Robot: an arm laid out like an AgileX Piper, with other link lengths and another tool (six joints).
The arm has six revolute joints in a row. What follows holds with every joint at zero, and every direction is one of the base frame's. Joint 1 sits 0.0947 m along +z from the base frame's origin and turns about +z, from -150 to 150 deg. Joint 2 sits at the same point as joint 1 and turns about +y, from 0 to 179.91 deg. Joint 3 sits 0.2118 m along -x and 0.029 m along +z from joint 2 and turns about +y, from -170 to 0 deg. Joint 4 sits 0.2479 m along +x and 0.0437 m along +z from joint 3 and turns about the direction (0.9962, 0, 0.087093), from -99.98 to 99.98 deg. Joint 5 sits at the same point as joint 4 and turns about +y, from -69.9 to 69.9 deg. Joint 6 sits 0.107 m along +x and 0.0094 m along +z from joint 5 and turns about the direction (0.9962, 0, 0.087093), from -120 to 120 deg. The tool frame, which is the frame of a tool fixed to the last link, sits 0.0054 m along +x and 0.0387 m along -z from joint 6; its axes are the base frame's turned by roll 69.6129, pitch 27.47 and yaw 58.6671 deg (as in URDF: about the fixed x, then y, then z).
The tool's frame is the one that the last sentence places.
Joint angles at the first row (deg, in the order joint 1, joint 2, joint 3, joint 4, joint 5, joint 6):
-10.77 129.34 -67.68 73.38 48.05 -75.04
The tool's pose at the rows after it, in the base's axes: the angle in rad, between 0 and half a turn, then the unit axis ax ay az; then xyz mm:
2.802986 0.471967 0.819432 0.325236 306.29 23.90 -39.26
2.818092 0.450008 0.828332 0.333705 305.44 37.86 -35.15
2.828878 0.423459 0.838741 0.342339 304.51 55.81 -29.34
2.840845 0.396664 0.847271 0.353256 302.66 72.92 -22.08
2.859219 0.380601 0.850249 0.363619 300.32 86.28 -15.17
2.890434 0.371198 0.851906 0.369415 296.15 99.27 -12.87
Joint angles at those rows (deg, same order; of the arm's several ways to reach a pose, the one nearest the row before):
-9.75 128.43 -67.68 73.26 49.66 -74.58
-7.24 127.78 -67.68 73.07 50.37 -74.38
-3.91 126.75 -67.68 73.01 50.68 -74.06
-0.82 125.53 -67.68 72.95 51.37 -73.76
1.43 124.52 -67.68 73.14 52.36 -73.01
3.62 124.41 -67.68 73.56 53.16 -72.02

